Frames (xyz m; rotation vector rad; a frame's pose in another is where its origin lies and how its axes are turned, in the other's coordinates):
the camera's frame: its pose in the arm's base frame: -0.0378 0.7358 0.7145 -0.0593 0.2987 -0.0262
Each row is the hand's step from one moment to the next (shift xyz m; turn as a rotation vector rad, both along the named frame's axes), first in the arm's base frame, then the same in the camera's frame.
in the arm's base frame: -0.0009 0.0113 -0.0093 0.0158 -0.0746 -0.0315
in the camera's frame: 0.0015 0.0118 -0.0085 0.0269 -0.0722 -0.0295
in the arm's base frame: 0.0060 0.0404 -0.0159 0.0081 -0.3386 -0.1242
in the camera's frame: 0.0090 0.0414 -0.0112 0.0559 -0.3300 -0.1346
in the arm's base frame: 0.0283 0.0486 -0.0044 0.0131 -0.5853 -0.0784
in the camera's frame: 0.0266 0.0493 0.0068 0.0558 -0.5790 -0.1028
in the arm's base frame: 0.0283 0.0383 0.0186 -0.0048 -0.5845 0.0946
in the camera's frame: 0.0203 0.0375 0.0282 -0.0121 -0.5893 0.0570
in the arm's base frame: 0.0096 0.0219 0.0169 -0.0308 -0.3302 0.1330
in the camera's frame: 0.0035 0.0210 0.0201 -0.0570 -0.3383 0.0998
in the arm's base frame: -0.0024 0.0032 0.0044 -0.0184 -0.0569 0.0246
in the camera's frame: -0.0037 0.0029 0.0037 -0.0228 -0.0586 0.0149
